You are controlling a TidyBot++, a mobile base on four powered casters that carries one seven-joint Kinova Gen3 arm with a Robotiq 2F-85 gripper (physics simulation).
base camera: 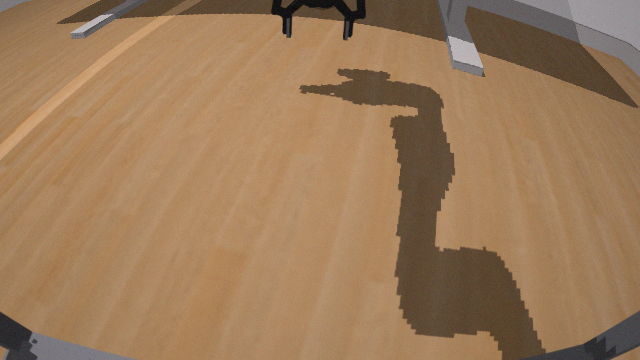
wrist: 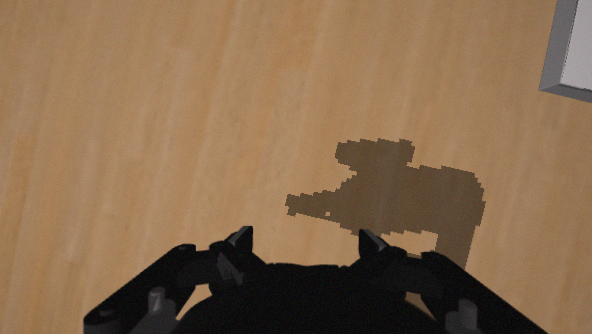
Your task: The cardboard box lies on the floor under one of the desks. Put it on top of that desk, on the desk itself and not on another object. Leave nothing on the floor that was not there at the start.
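Frame: origin at the arm's base, x up, y ahead, z left, level; centimetres.
Where they show: gripper, fingertip midpoint: (base camera: 317, 37) (wrist: 305, 239).
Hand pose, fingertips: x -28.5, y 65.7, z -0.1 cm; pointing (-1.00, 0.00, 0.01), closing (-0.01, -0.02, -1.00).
Note:
Things, the pixels of their top centre, and the offset from my fingertips. "spot": a spot on its surface instead.
- right foot, surface spot: (base camera: 465, 54) spot: dz -36.6, dx -8.7, dy +20.7 cm
- light grey foot, surface spot: (wrist: 577, 50) spot: dz -33.7, dx -8.7, dy +20.2 cm
My gripper (base camera: 317, 36) (wrist: 305, 239) is open and empty, with its fingers wide apart. In the base camera view it hangs at the top middle, between the two desk feet; in the wrist view it points down at the wooden floor. The cardboard box does not show in either view. The desk shows by its left foot (base camera: 92, 26) and right foot (base camera: 465, 54) in the base camera view; a corner of a light grey foot (wrist: 577, 50) also shows at the top right of the wrist view. The desk top does not show.
The desk's dark shadow (base camera: 240, 7) lies across the floor at the top of the base camera view. The arm's shadow (base camera: 422, 175) (wrist: 410, 195) falls on the floor right of the middle. A wall (base camera: 607, 20) stands at the top right. A bright strip of light (base camera: 75, 92) crosses the floor at the left.

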